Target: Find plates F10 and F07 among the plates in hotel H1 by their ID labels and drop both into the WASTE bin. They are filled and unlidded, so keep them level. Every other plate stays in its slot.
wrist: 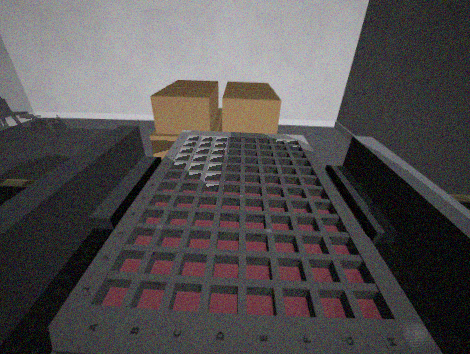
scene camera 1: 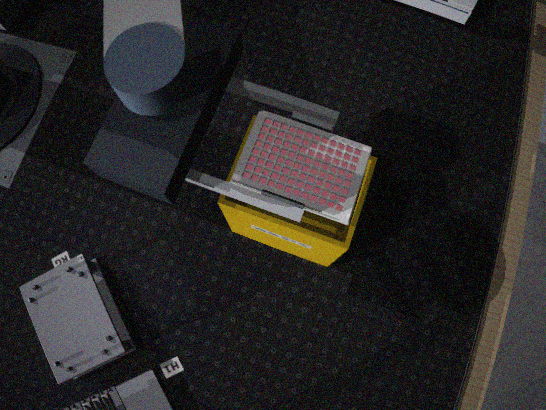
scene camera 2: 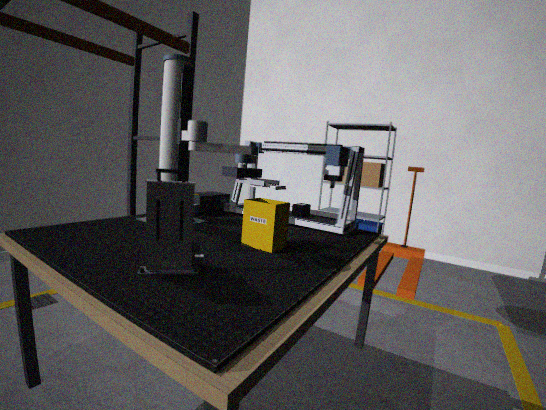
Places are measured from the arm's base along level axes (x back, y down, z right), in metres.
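Pixels of known places: gripper, fingertip midpoint: (wrist: pixel 243 150) (scene camera 1: pixel 320 166) (scene camera 2: pixel 272 183).
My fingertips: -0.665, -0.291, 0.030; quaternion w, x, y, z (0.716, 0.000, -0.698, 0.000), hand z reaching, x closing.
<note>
For each thing: its middle in the pictures, then the offset to it from my fingertips, as dx, dy, dz. "pt": a spot on its surface instead.
- unlidded plate at the middle of its body: (wrist: pixel 241 196) (scene camera 1: pixel 302 164) (scene camera 2: pixel 268 186) +0.018, +0.014, -0.001
- yellow WASTE bin at the middle of its body: (scene camera 1: pixel 295 200) (scene camera 2: pixel 265 223) +0.019, +0.179, -0.005
- Hotel H1 at a spot on its surface: (scene camera 1: pixel 145 392) pt +0.143, +0.271, +0.339
- grey unit at the middle of its body: (scene camera 1: pixel 76 318) +0.281, +0.244, +0.270
- dark slotted tower at a spot on its surface: (scene camera 2: pixel 170 225) pt +0.073, +0.129, +0.461
My gripper (scene camera 1: pixel 299 159) (scene camera 2: pixel 264 184) (wrist: pixel 243 150) is shut on an unlidded plate (scene camera 1: pixel 305 162) (wrist: pixel 237 220) with red-filled wells. One finger lies along each long side, and the plate looks level. The plate's ID label does not show. It hangs above the yellow WASTE bin (scene camera 1: pixel 285 240) (scene camera 2: pixel 257 232), with a gap between them in the second scene view, and covers most of the bin's opening in the first. Hotel H1 (scene camera 1: pixel 145 392) shows in part at the bottom left of the first scene view, beside its H1 tag (scene camera 1: pixel 171 366); its plates' labels cannot be read.
A grey unit (scene camera 1: pixel 75 320) stands left of the bin, near H1. The arm's round column (scene camera 2: pixel 171 120) rises behind a dark slotted tower (scene camera 2: pixel 170 225). A gantry frame (scene camera 2: pixel 295 146) stands behind the bin. The table's wooden edge (scene camera 1: pixel 510 200) (scene camera 2: pixel 120 332) runs along one side.
</note>
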